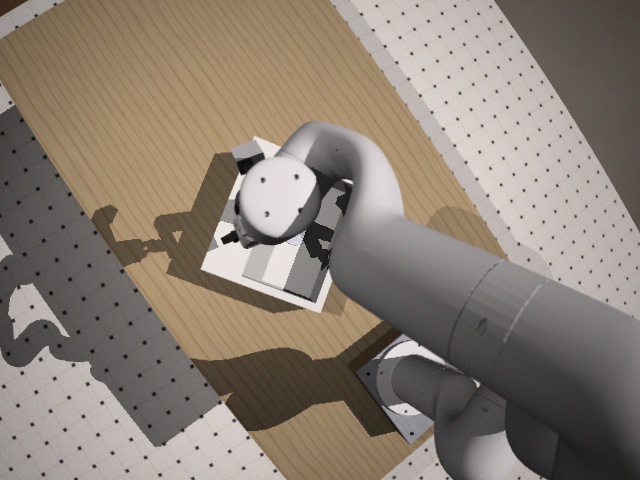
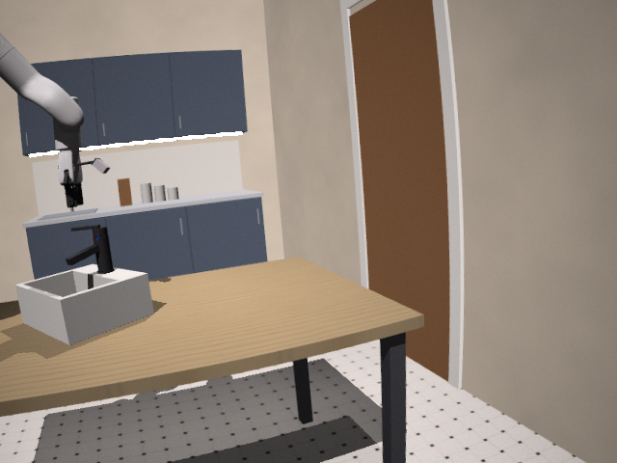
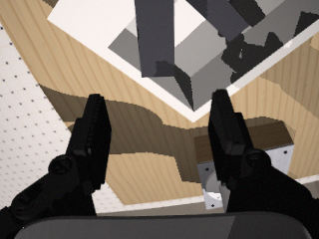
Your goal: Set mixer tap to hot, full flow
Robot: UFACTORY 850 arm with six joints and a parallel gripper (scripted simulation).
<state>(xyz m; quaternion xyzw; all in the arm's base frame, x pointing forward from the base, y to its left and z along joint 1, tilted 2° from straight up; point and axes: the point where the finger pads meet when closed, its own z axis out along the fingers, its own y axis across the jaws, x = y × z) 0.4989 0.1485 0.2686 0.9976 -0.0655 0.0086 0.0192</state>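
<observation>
My hand is 90 mm above the black lever and 20 mm short of it. From my hand the other things lie so: white sink basin 320 mm below, 80 mm to the right, 30 mm behind.
</observation>
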